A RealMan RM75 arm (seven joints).
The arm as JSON. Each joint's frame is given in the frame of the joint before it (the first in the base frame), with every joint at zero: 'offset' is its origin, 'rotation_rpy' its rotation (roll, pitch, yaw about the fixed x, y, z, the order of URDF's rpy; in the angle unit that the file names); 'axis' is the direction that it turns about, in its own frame. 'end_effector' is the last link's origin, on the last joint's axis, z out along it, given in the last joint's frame.
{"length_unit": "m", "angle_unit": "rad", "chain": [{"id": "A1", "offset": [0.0, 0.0, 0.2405], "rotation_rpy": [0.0, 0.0, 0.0], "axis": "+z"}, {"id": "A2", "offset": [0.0, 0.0, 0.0], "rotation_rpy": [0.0, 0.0, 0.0], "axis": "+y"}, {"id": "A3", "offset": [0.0, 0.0, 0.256], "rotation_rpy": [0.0, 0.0, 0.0], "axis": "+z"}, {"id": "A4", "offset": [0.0, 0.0, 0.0], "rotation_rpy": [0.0, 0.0, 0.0], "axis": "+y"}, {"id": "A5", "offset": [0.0, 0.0, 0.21], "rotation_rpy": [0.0, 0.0, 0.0], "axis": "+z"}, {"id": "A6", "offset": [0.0, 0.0, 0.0], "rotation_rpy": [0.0, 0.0, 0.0], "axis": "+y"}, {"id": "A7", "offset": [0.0, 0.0, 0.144], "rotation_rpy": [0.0, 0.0, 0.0], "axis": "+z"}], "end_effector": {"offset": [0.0, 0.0, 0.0], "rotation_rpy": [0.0, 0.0, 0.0]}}
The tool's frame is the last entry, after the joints.
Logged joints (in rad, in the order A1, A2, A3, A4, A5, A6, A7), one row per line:
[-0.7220, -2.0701, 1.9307, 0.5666, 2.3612, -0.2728, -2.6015]
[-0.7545, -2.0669, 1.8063, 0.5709, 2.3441, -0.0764, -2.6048]
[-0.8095, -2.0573, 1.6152, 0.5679, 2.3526, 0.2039, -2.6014]
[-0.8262, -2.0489, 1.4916, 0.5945, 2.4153, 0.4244, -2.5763]
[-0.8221, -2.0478, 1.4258, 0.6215, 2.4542, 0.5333, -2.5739]
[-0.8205, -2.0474, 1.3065, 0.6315, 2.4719, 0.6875, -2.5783]
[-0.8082, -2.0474, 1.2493, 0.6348, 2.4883, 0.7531, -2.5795]
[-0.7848, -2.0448, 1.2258, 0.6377, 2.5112, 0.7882, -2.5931]
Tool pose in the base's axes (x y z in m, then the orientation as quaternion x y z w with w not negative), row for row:
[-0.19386, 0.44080, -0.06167, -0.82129, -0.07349, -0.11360, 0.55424]
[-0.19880, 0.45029, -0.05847, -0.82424, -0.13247, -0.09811, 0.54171]
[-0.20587, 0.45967, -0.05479, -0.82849, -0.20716, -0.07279, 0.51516]
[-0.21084, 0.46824, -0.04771, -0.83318, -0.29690, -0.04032, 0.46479]
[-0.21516, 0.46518, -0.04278, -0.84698, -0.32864, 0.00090, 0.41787]
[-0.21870, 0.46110, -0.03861, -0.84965, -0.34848, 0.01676, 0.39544]
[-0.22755, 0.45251, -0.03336, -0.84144, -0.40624, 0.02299, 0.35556]
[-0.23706, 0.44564, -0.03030, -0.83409, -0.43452, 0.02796, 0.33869]
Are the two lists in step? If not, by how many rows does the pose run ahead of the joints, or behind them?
The pose runs 1 row behind the joints: the pose in row i belongs to the joints in row i - 1.
